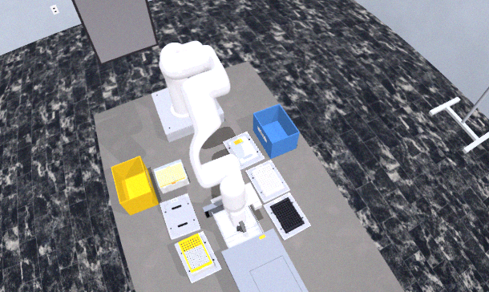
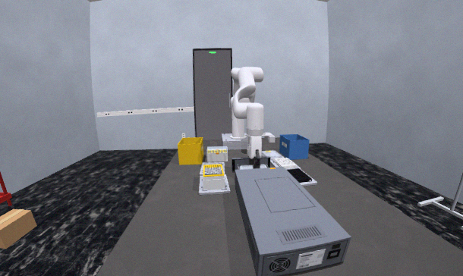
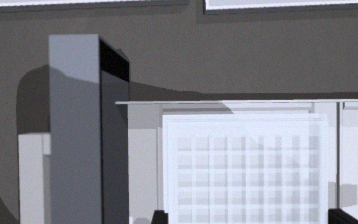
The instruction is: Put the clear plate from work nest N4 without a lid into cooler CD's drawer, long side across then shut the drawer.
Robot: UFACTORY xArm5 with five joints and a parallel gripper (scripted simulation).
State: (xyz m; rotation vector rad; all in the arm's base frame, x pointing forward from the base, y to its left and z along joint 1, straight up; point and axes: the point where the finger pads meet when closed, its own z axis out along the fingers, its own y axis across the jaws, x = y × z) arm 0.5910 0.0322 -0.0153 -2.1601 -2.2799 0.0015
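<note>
Now: hand 3 cm short of the cooler drawer and 1 cm above it. Round my hand: clear plate: 1 cm below; grey cooler CD: 18 cm ahead, 1 cm to the left, 1 cm below; black plate: 19 cm to the left, 5 cm ahead, 3 cm below.
</note>
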